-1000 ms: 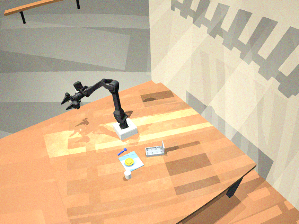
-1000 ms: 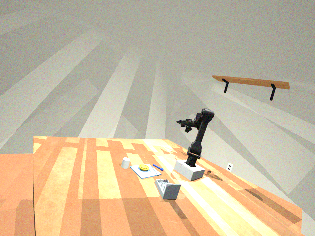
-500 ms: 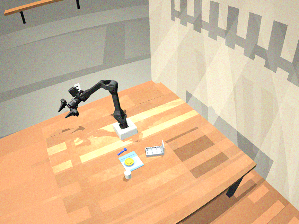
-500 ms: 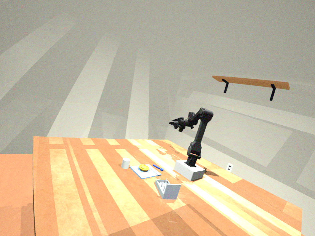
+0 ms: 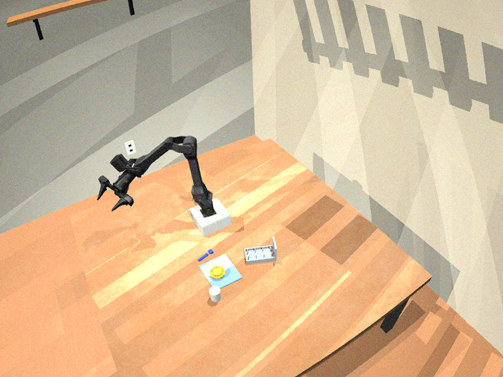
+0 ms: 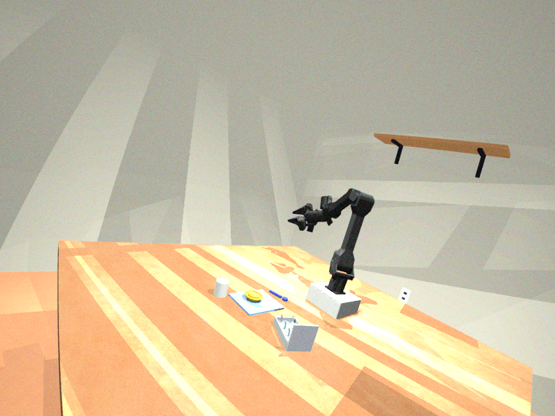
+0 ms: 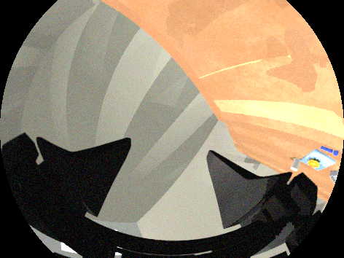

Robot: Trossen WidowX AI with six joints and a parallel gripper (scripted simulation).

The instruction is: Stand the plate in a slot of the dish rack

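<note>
Right now the yellow plate is 37 cm to the left of my gripper tip, 37 cm ahead of it and 23 cm below it. From my gripper tip the other things lie so: blue spoon 36 cm to the left, 25 cm ahead, 24 cm below; then white cup 48 cm ahead, 32 cm to the left, 22 cm below; then grey dish rack 57 cm to the left, 36 cm ahead, 22 cm below.
</note>
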